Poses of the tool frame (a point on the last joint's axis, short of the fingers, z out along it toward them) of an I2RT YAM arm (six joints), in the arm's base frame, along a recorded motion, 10 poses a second.
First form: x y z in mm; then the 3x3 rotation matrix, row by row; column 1 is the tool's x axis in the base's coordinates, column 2 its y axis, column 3 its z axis. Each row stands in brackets.
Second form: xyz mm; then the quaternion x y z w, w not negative. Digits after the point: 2 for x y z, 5 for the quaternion.
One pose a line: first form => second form
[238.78 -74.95 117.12], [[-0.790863 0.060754 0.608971], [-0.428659 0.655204 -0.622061], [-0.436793 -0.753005 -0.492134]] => 238.78 -74.95 117.12 -0.10732 0.85706 -0.40110 0.30504
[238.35 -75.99 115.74], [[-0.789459 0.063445 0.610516], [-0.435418 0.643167 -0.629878], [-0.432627 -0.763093 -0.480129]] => 238.35 -75.99 115.74 -0.10898 0.85334 -0.40809 0.30561
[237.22 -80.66 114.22], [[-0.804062 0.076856 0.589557], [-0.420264 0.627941 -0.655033], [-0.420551 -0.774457 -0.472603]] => 237.22 -80.66 114.22 -0.10075 0.85215 -0.41938 0.29634
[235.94 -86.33 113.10], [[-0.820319 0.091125 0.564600], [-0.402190 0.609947 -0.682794], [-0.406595 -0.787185 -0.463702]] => 235.94 -86.33 113.10 -0.09143 0.85058 -0.43205 0.28545
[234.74 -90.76 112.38], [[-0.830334 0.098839 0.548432], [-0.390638 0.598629 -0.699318], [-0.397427 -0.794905 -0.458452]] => 234.74 -90.76 112.38 -0.08586 0.84962 -0.43967 0.27832
